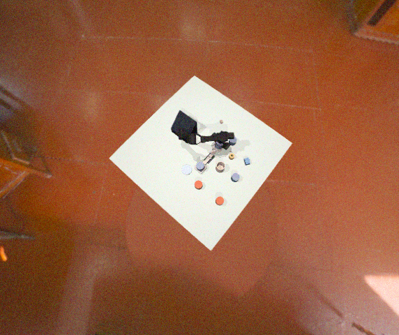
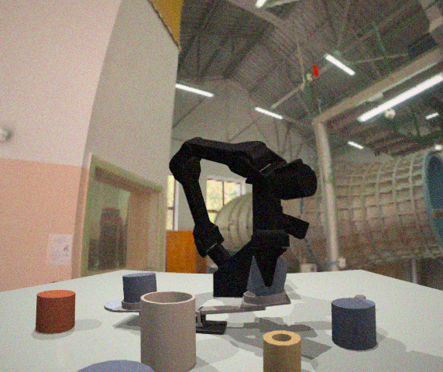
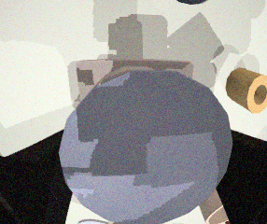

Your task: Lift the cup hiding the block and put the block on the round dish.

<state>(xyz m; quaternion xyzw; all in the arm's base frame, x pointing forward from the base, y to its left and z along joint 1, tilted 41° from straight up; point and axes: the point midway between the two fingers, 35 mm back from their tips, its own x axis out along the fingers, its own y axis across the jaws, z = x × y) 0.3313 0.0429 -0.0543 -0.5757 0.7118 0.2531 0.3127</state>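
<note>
The grey block is 2 cm below my gripper tip. The rest, counted from my gripper tip: tan hollow cup: 17 cm to the right, 11 cm ahead, 5 cm below; then blue cube: 30 cm ahead, 7 cm below, 2 cm to the left; then bead: 27 cm to the left, 12 cm behind, 8 cm below.
</note>
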